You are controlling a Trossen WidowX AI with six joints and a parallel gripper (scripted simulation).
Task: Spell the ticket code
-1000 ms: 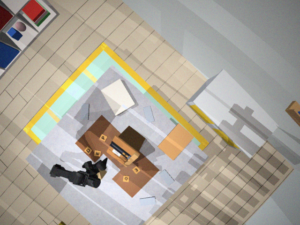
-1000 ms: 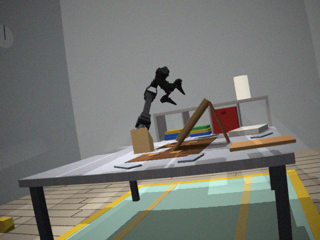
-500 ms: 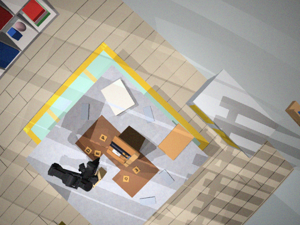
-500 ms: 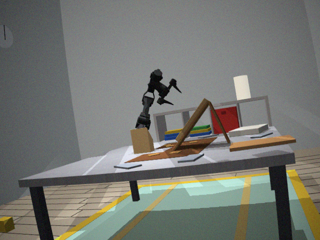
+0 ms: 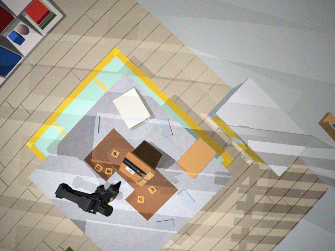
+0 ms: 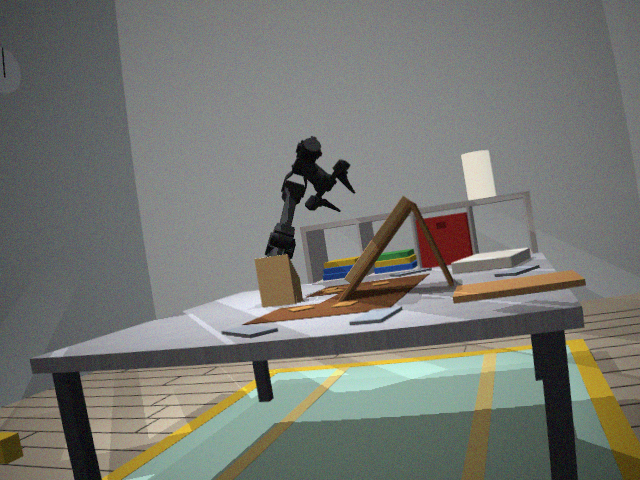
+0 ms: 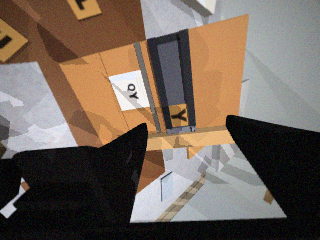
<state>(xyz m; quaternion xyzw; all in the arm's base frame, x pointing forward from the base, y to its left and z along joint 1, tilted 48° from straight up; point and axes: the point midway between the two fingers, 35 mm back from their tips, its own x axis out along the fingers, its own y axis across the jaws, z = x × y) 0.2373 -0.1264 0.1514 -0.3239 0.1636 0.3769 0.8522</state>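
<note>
Right now my gripper tip is 120 mm past the letter tile, 240 mm to the left of it and 280 mm above it. The rest, counted from my gripper tip: white block 410 mm ahead, 340 mm to the left, 270 mm below; then white ticket 40 mm ahead, 190 mm below; then brown mat 60 mm behind, 30 mm to the right, 290 mm below.
</note>
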